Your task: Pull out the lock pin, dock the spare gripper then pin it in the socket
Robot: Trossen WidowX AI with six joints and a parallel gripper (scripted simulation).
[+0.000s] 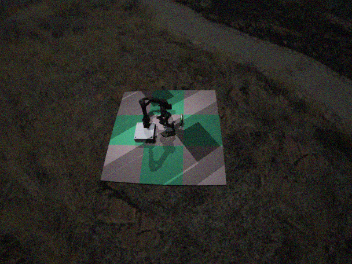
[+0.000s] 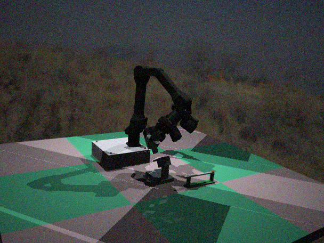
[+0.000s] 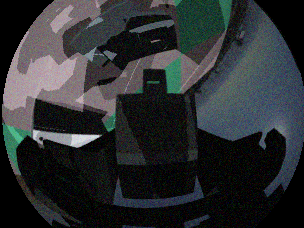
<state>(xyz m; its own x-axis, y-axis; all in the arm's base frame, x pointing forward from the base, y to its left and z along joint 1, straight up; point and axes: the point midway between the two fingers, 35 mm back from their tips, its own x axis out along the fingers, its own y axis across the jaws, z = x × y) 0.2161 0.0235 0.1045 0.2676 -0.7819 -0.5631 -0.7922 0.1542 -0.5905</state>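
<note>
The green cradle is 140 mm ahead of my gripper tip, 190 mm to the left of it and 130 mm below it. Also, from my gripper tip: spare gripper 10 mm to the left, 10 mm above; mount socket 50 mm ahead, 50 mm to the left, 100 mm below.
</note>
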